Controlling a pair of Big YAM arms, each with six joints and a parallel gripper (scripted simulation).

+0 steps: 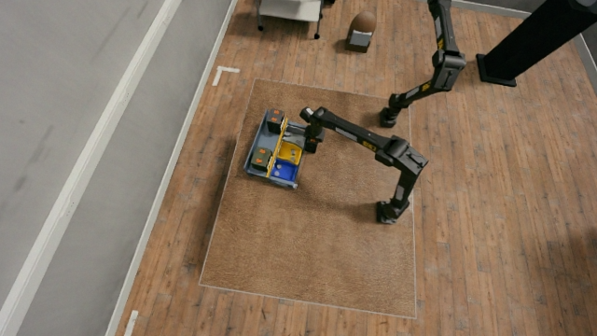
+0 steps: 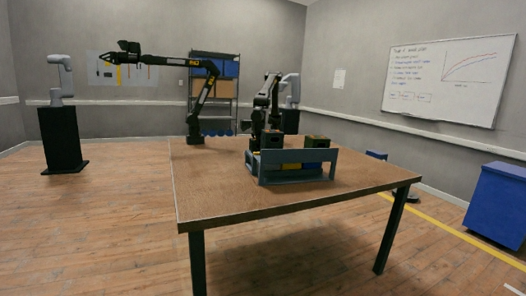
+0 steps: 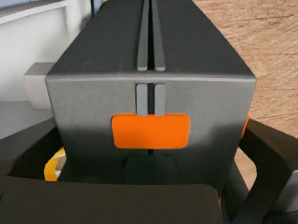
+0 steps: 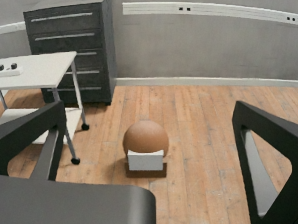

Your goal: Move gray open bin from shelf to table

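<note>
The gray open bin is 13 cm ahead of my left hand, 5 cm below it and 2 cm to the right of it. Round my left hand: blue-gray shelf (17 cm ahead, 9 cm to the left, 3 cm below); then yellow bin (15 cm ahead, 9 cm to the left, 5 cm below); then blue bin (20 cm to the left, 16 cm ahead, 5 cm below).
</note>
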